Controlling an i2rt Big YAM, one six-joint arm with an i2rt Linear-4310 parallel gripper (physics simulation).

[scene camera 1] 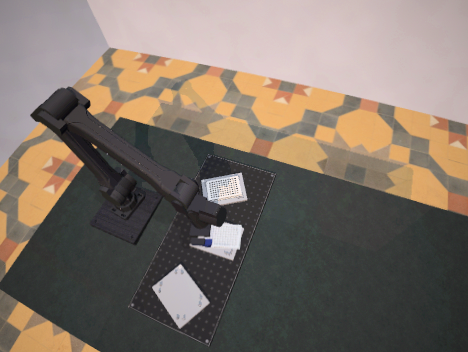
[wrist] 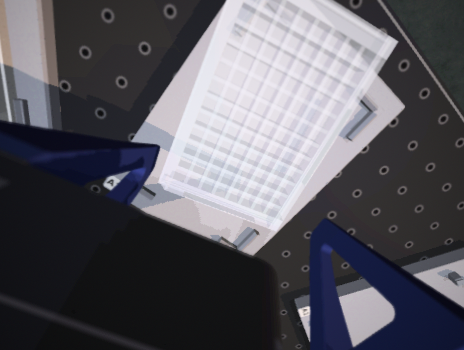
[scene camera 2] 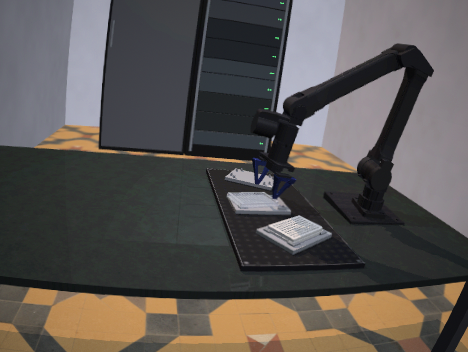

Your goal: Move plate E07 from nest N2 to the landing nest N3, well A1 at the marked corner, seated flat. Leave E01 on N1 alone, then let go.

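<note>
Plate E07 [scene camera 1: 226,236] [scene camera 2: 248,199] [wrist: 265,110], clear with a grid of wells, lies skewed on the middle nest N2 [scene camera 1: 227,252] [scene camera 2: 262,212] [wrist: 390,102], turned against the nest's edges. Corner stops of the nest show beside it in the wrist view. My gripper [scene camera 2: 266,190] [wrist: 240,192] is open and empty, its blue fingers wide apart above the end of N2 near the arm. Landing nest N3 [scene camera 1: 180,296] [scene camera 2: 240,177] [wrist: 431,276] bears no plate. Plate E01 [scene camera 1: 224,189] [scene camera 2: 296,228] sits on nest N1 [scene camera 2: 292,247] [wrist: 30,60].
All three nests stand on a black perforated board [scene camera 1: 150,305] [scene camera 2: 250,257] on the dark green table [scene camera 1: 325,260] [scene camera 2: 125,220]. The arm's base plate [scene camera 1: 125,227] [scene camera 2: 345,212] is beside the board. A server rack [scene camera 2: 195,75] stands behind the table.
</note>
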